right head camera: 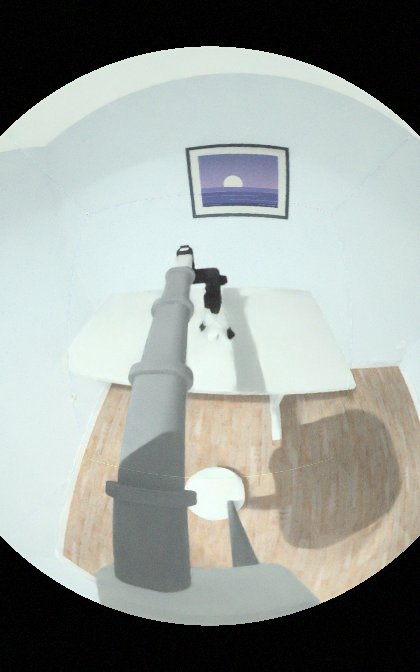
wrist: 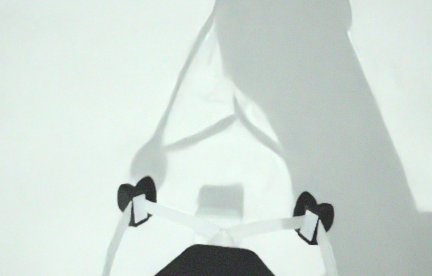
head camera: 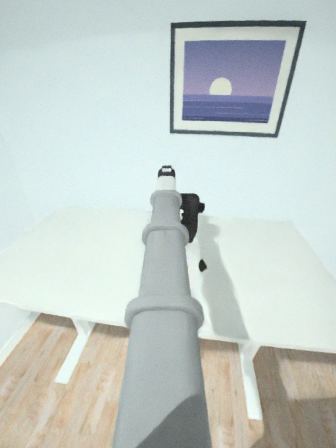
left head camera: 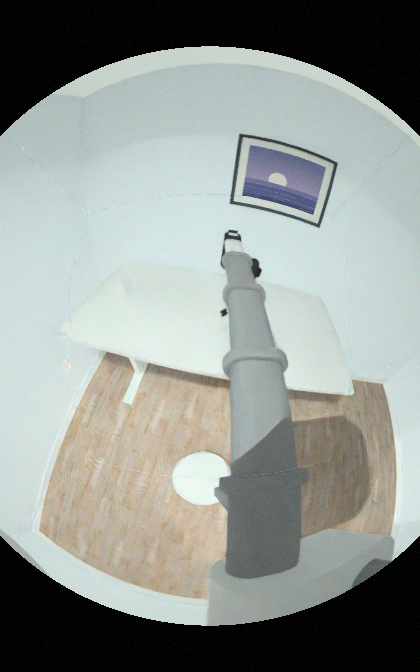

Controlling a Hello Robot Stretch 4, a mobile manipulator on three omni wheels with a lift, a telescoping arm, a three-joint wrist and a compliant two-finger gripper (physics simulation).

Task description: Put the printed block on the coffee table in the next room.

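Frame: origin at the robot's base, x right, y back, z down, level; millimetres.
Where they show: gripper, between the fingertips: (wrist: 224,201).
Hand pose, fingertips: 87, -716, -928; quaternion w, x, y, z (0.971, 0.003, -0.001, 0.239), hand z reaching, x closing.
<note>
After its pixels a point has its place, as x, y, z.
The printed block (wrist: 220,214) {82, -711, -947} is small and white. In the wrist view it sits on the white table (head camera: 90,260) {-345, -744, -923} (left head camera: 150,320) (right head camera: 305,340) (wrist: 60,100) {-25, -864, -923}, between the spread fingers of my gripper (wrist: 224,201) {87, -716, -928} (right head camera: 216,330), below a grey shaded patch. Its near part blends with the white background and the gripper's pale links. Both black fingertips stand wide apart, clear of the block on either side. My gripper is open and hangs over the table, pointing down. The arm hides part of it in the head view. The coffee table does not show.
A framed sunset picture (head camera: 235,65) {301, -1163, -1687} (left head camera: 285,175) (right head camera: 239,175) hangs on the wall behind the table. The grey telescoping arm (head camera: 165,345) {2, -183, -1347} (left head camera: 260,400) (right head camera: 155,405) reaches across the table's front edge. A white round disc (left head camera: 197,465) (right head camera: 210,485) is low over the wooden floor, beside the arm.
</note>
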